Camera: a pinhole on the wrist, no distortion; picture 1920 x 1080 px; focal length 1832.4 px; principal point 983.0 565.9 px. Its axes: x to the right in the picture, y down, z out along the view. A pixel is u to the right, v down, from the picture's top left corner.
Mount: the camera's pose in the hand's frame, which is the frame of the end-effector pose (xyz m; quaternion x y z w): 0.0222 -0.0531 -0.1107 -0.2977 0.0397 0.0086 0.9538
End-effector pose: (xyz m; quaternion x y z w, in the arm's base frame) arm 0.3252 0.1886 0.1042 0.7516 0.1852 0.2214 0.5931
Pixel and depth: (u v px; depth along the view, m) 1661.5 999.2 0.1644
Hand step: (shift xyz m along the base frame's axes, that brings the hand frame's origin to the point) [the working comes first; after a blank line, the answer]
In the camera's frame: 0.0609 0.0389 0.1644

0.0770 0.0363 0.0811
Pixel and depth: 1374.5 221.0 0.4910
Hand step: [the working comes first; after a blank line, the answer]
In the camera's frame: 0.1049 -0.0924 0.4910

0.3254 -0.2164 0.0974
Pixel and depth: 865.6 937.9 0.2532
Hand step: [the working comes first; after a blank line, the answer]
In the camera's frame: -0.0162 0.0514 0.2532

0.0584 -0.0744 0.1185
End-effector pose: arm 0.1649 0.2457 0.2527 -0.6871 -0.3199 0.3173 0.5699
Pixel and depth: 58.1 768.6 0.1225
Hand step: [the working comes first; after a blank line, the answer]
In the camera's frame: -0.0618 0.0136 0.1225

-0.0060 -0.0367 -0.0236
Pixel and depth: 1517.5 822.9 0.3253
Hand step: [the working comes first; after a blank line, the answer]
In the camera's frame: 0.0949 0.0456 0.3253

-0.0029 0.1569 -0.1945
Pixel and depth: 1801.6 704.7 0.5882
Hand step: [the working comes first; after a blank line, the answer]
In the camera's frame: 0.2628 0.0446 0.5882

-0.0431 0.4020 -0.3833
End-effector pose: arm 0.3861 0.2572 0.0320 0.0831 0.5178 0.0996 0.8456
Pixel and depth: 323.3 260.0 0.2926
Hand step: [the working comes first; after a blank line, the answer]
In the camera's frame: -0.1053 -0.0488 0.2926

0.1147 0.0499 0.1441
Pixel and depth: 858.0 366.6 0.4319
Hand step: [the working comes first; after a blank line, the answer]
In the camera's frame: -0.0295 -0.0470 0.4319

0.2415 0.1451 0.1384
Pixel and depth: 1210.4 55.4 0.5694
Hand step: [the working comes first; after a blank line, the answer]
In the camera's frame: 0.0707 -0.1586 0.5694

0.4431 0.1539 0.1125
